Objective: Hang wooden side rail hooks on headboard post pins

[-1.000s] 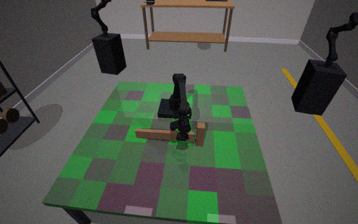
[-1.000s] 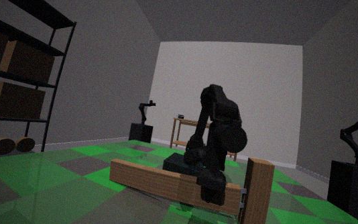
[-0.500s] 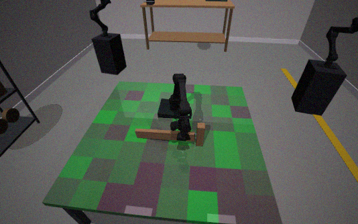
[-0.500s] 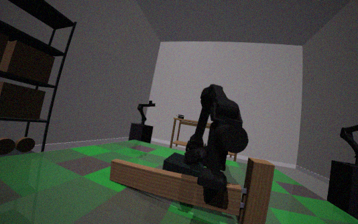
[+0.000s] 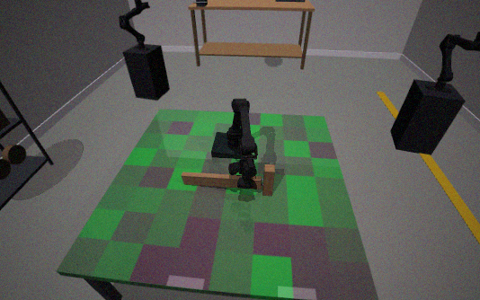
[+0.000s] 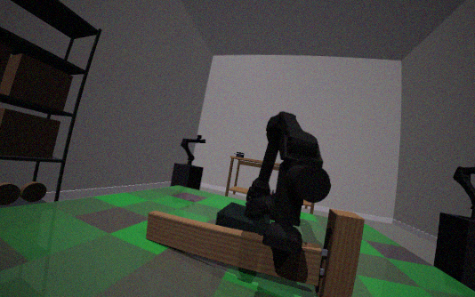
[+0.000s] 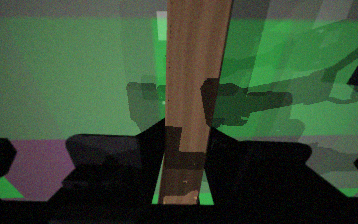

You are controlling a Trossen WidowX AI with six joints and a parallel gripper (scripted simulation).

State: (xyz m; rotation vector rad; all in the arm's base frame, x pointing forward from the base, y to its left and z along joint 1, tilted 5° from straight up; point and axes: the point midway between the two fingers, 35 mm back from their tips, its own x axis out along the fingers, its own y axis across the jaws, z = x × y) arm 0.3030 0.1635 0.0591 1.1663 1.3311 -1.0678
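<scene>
Right now the headboard post is 2 cm behind my gripper tip, 11 cm to the left of it and 4 cm above it.
</scene>
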